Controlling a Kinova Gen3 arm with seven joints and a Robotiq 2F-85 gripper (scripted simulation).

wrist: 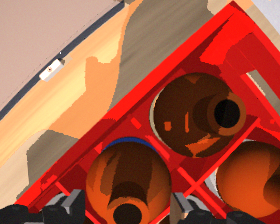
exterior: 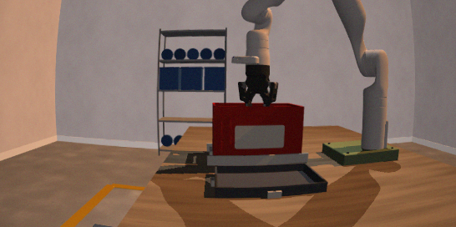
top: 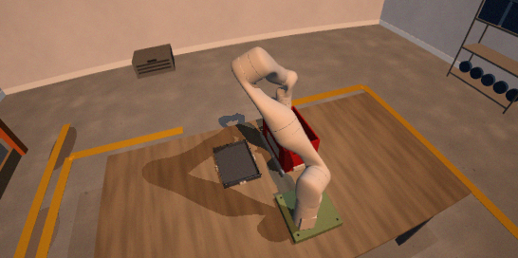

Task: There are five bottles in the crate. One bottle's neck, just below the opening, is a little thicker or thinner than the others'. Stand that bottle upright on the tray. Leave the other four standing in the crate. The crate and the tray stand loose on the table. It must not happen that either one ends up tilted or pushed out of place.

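Right now my hand is 70 mm above the red crate, 40 mm to the left of it and 10 mm short of it. Round my hand: dark tray: 250 mm to the left, 140 mm below, 50 mm behind.
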